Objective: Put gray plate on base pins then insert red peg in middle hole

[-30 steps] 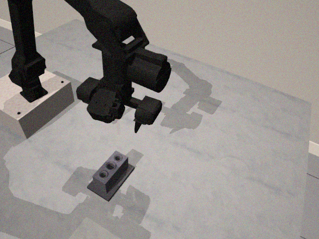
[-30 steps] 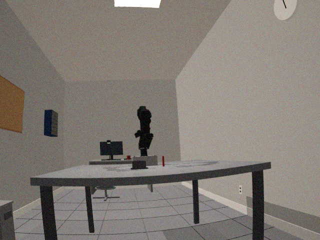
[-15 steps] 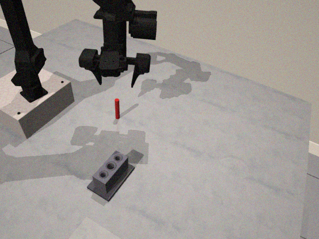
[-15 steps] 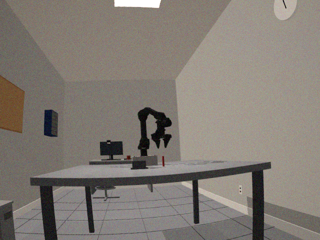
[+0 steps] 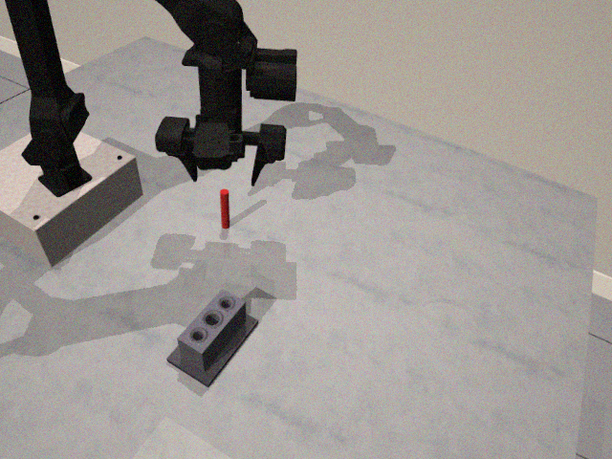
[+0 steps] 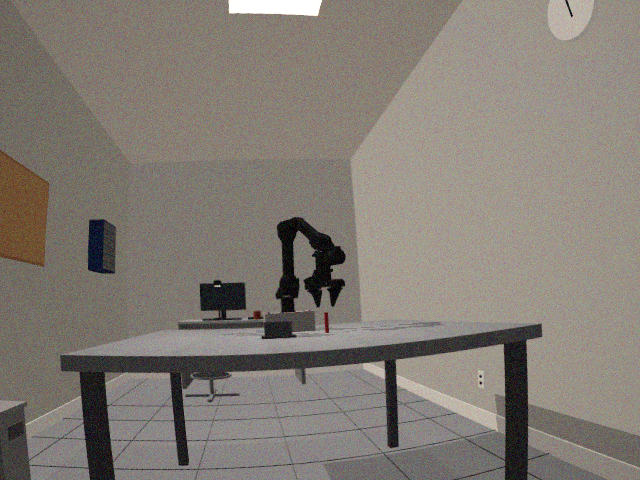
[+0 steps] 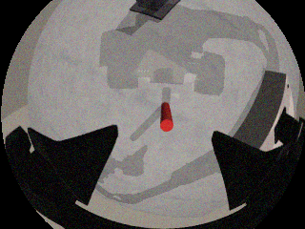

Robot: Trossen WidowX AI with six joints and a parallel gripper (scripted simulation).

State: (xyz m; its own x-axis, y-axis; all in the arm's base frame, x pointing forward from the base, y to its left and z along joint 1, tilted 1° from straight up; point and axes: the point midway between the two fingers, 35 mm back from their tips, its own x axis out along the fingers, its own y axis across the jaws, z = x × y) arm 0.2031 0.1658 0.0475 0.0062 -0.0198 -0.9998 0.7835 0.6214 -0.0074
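The red peg lies 60 mm below my gripper tip. Also, from my gripper tip: gray plate 150 mm ahead, 170 mm to the right, 60 mm below.
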